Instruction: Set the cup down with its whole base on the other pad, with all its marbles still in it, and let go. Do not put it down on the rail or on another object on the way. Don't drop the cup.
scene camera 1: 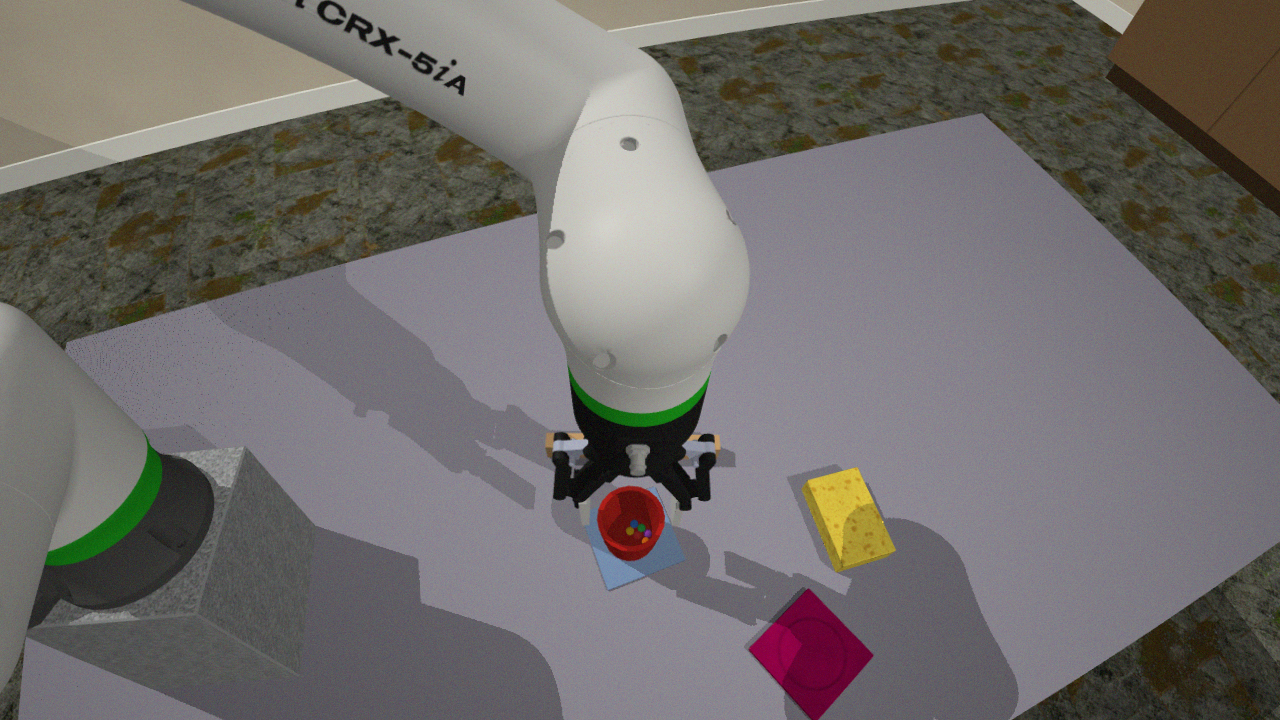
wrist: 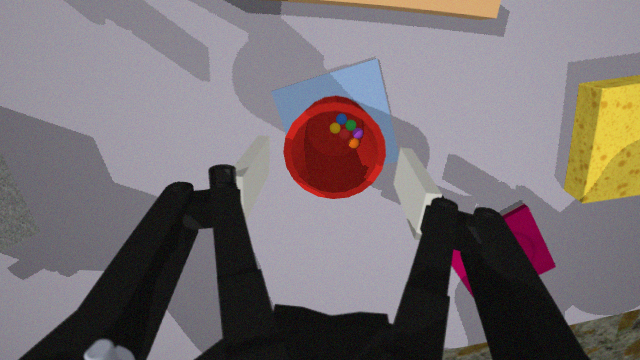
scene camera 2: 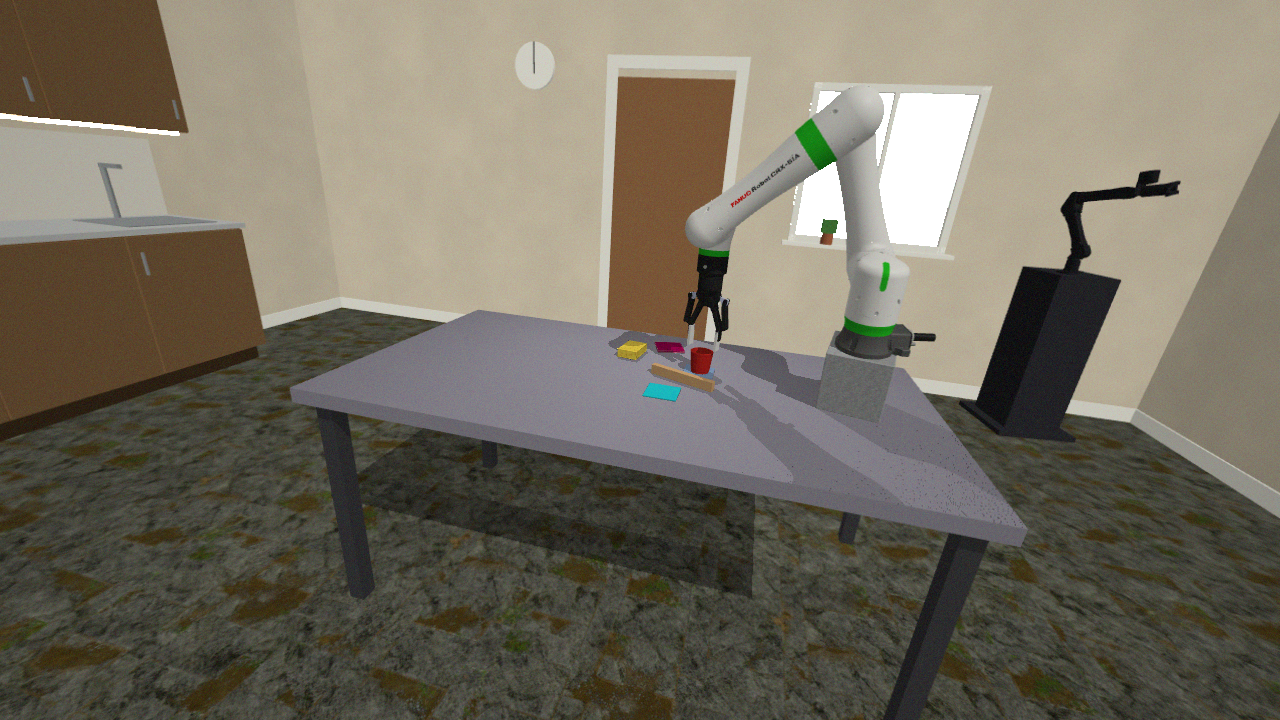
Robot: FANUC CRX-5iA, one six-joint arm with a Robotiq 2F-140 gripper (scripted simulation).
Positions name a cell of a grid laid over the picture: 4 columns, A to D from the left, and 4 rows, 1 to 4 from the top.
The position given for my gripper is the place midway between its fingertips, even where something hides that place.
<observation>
I see my gripper (scene camera 1: B3), a yellow sponge (scene camera 1: C3) and a wooden rail (scene camera 2: C3).
My gripper is seen too in the wrist view (wrist: C2) and in scene camera 2 (scene camera 2: C2).
</observation>
